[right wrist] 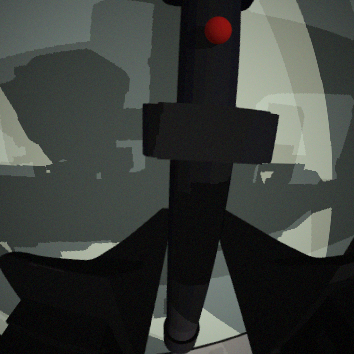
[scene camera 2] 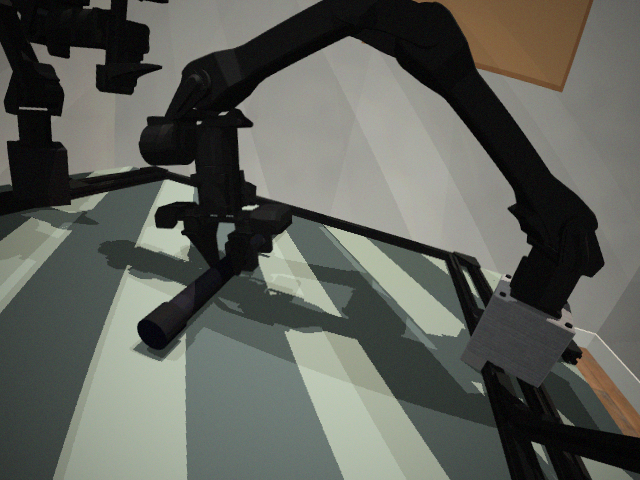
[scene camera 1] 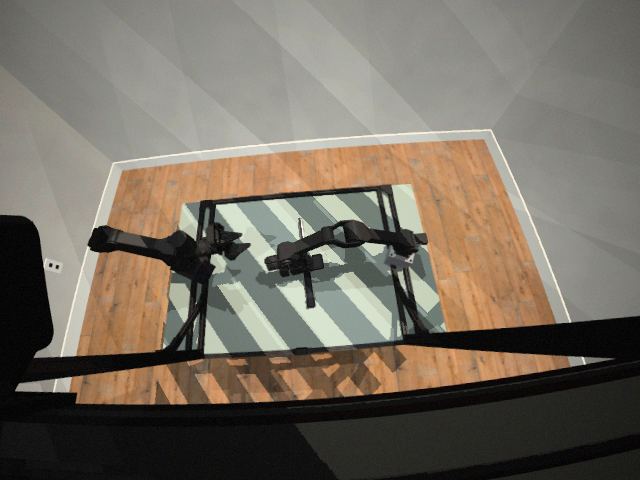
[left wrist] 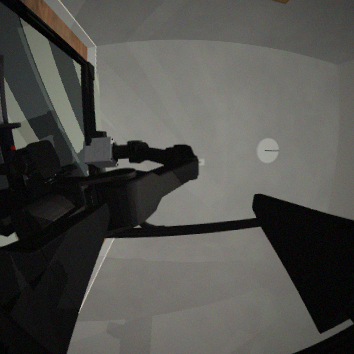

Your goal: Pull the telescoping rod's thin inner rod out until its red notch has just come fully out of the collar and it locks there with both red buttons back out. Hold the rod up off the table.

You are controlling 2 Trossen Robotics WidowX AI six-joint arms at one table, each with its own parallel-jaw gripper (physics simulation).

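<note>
The telescoping rod's black body (scene camera 1: 309,294) (scene camera 2: 193,297) (right wrist: 200,195) lies lengthwise in my right gripper (scene camera 2: 223,259) (right wrist: 193,215), which is shut on it. In scene camera 2 its thick end is low over the table, close to its shadow; I cannot tell whether it touches. The thin inner rod (scene camera 1: 300,227) shows bright at the far end. One red button (right wrist: 218,30) stands out beyond a dark block-like collar (right wrist: 212,132); a red spot (left wrist: 12,148) shows in the left wrist view. The other button and the red notch are not discernible. My left gripper (scene camera 1: 245,240) (scene camera 2: 161,34) (left wrist: 182,205) is open and empty, left of the rod.
A dark frame (scene camera 1: 294,195) (scene camera 2: 361,228) runs around the striped table. My right arm arches over the table's right part from a grey block (scene camera 1: 399,256) (scene camera 2: 519,335) (left wrist: 99,151). Shadows and light stripes cross the table top.
</note>
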